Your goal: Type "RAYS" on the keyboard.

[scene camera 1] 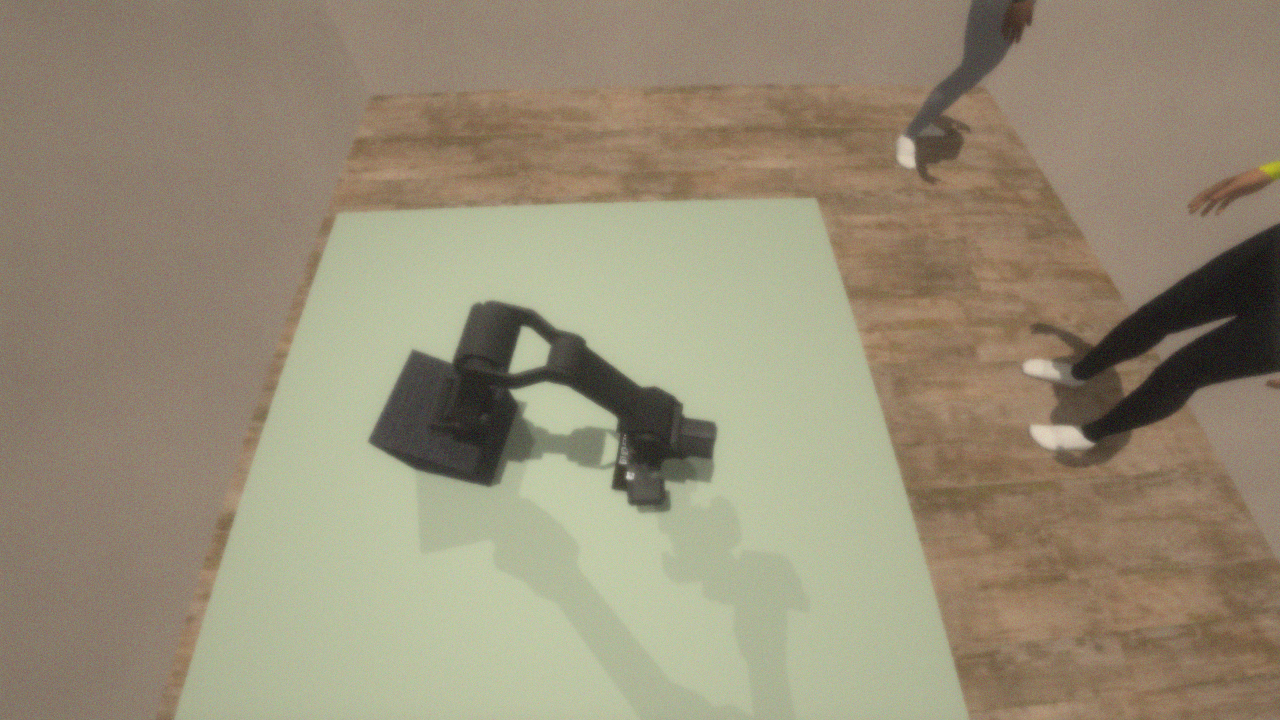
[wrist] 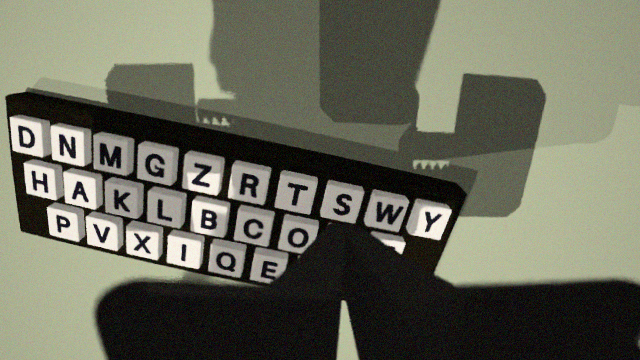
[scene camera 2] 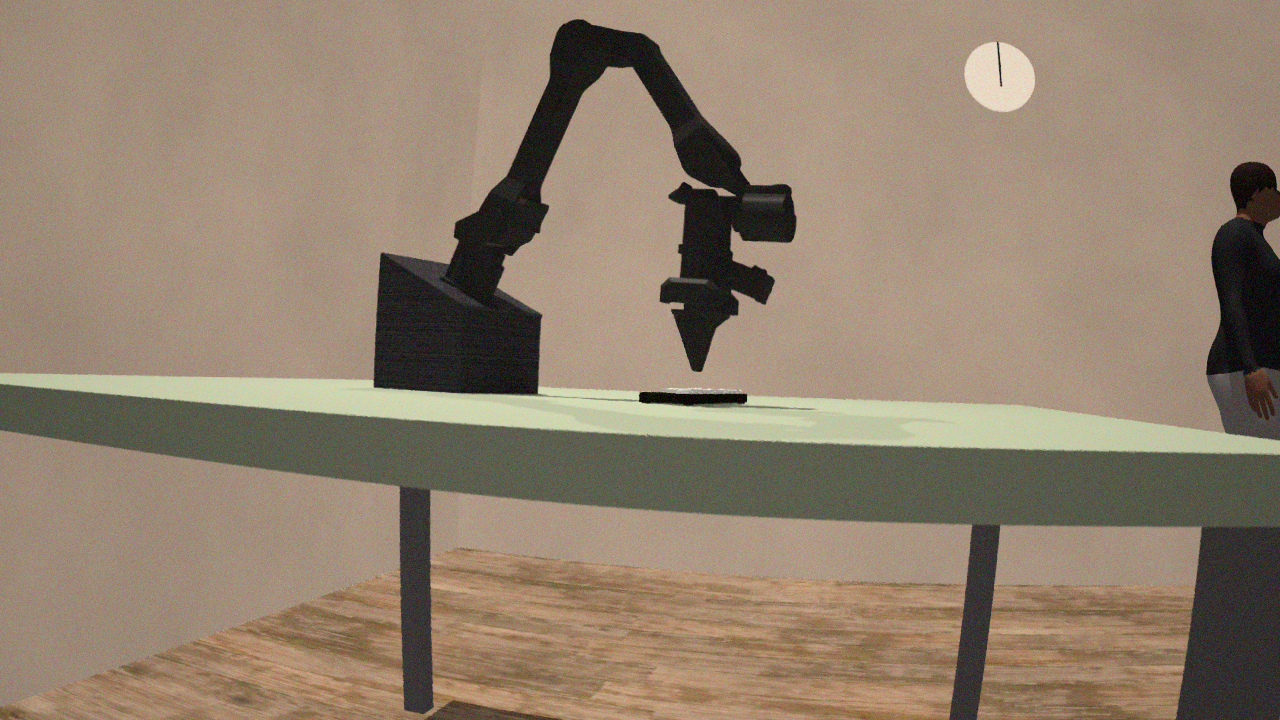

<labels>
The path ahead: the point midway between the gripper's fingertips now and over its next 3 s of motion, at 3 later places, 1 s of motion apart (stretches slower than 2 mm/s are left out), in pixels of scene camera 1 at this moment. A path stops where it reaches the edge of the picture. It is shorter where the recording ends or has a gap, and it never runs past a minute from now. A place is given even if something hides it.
My gripper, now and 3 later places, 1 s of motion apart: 641, 461; 641, 464; 642, 458; 643, 443
</labels>
